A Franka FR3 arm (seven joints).
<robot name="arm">
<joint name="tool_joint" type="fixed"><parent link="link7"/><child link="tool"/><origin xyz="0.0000 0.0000 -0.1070" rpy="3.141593 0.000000 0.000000"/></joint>
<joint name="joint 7" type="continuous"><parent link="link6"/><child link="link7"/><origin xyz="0.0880 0.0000 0.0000"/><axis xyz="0 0 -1"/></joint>
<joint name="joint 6" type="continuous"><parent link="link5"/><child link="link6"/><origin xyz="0.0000 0.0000 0.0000"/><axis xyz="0 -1 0"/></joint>
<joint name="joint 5" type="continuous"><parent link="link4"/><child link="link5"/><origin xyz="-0.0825 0.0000 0.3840"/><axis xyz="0 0 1"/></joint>
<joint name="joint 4" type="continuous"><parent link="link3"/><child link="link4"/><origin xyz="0.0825 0.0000 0.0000"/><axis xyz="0 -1 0"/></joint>
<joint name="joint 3" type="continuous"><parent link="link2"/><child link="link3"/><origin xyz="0.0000 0.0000 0.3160"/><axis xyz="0 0 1"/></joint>
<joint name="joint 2" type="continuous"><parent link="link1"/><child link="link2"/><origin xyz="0.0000 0.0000 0.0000"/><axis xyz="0 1 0"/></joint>
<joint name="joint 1" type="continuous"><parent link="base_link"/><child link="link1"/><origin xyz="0.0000 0.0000 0.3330"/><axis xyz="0 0 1"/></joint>
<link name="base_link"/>
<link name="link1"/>
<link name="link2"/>
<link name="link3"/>
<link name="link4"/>
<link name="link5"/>
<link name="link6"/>
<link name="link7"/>
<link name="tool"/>
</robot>
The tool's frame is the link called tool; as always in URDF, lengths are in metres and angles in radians. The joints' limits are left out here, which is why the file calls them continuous.
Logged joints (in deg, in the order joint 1, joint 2, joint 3, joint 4, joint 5, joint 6, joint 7), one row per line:
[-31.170 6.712 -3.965 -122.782 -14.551 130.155 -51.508]
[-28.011 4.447 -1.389 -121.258 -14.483 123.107 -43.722]
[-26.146 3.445 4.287 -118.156 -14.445 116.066 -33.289]
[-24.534 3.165 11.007 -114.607 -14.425 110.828 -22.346]
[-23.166 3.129 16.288 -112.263 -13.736 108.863 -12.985]
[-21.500 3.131 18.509 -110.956 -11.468 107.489 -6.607]
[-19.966 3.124 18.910 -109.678 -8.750 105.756 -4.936]
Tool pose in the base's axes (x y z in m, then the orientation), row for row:
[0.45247 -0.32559 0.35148 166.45 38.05 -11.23]
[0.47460 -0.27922 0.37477 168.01 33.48 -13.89]
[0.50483 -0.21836 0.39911 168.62 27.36 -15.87]
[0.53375 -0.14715 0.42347 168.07 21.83 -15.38]
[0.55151 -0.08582 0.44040 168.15 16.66 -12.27]
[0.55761 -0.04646 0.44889 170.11 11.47 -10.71]
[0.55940 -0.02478 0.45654 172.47 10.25 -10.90]
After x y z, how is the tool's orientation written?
As a rotation vector, in degrees.
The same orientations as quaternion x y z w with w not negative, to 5 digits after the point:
[0.96983 0.22170 -0.06543 0.07748]
[0.97505 0.19430 -0.08061 0.07084]
[0.98019 0.15904 -0.09225 0.07358]
[0.98399 0.12781 -0.09004 0.08561]
[0.98829 0.09792 -0.07212 0.09221]
[0.99259 0.06693 -0.06249 0.07992]
[0.99446 0.05910 -0.06285 0.06002]

